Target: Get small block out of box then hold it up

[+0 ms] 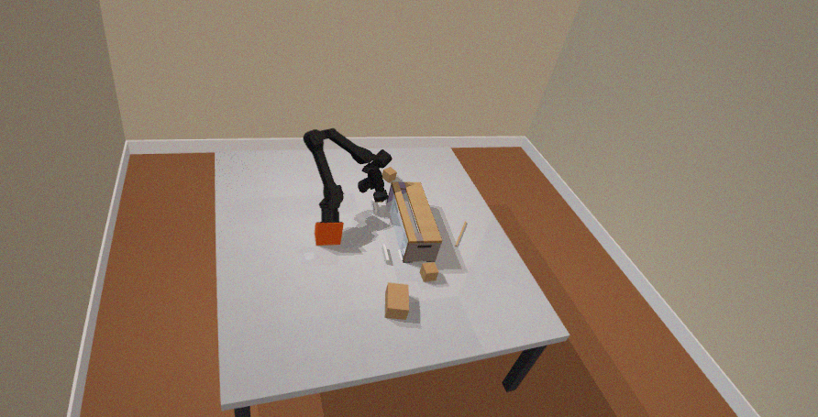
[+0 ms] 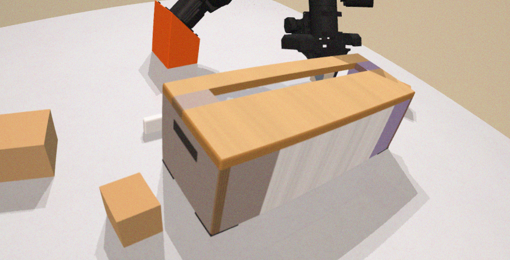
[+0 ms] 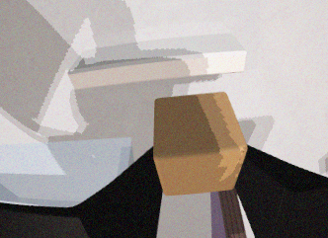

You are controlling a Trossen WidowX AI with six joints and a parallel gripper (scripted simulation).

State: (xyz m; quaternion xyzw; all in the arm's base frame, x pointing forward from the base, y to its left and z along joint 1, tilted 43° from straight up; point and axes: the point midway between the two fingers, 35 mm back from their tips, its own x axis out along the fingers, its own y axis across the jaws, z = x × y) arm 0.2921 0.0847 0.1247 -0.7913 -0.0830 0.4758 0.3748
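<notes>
Right now my gripper tip is 10 mm below the small tan block and 10 mm past it. Also, from my gripper tip: box (180 mm to the right, 30 mm ahead, 20 mm above); then thin stick (300 mm ahead, 270 mm to the right, 40 mm below); then larger tan block (550 mm to the right, 170 mm behind, 20 mm below).
</notes>
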